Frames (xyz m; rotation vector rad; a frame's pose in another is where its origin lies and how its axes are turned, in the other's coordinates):
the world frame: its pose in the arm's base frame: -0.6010 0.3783 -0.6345 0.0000 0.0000 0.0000
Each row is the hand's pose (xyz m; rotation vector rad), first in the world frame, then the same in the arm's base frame.
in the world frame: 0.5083 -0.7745 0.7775 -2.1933 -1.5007 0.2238
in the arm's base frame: -0.0927 -0.3962 0.1430 -2.1933 -1.5007 0.2238
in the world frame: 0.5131 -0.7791 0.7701 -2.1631 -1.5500 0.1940
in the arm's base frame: -0.0879 -0.4008 0.1356 -2.1631 -1.5500 0.1940
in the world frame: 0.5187 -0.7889 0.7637 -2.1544 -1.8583 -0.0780
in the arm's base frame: -0.0823 -0.4106 0.1292 -2.1544 -1.8583 -0.0780
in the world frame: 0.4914 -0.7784 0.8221 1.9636 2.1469 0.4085
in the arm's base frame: -0.1096 -0.4001 0.1876 1.9636 2.1469 0.4085
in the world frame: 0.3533 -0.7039 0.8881 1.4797 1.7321 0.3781
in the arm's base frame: -0.2477 -0.3256 0.2536 1.4797 1.7321 0.3781
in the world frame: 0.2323 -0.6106 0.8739 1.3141 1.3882 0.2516
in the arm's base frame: -0.3687 -0.2323 0.2394 1.3141 1.3882 0.2516
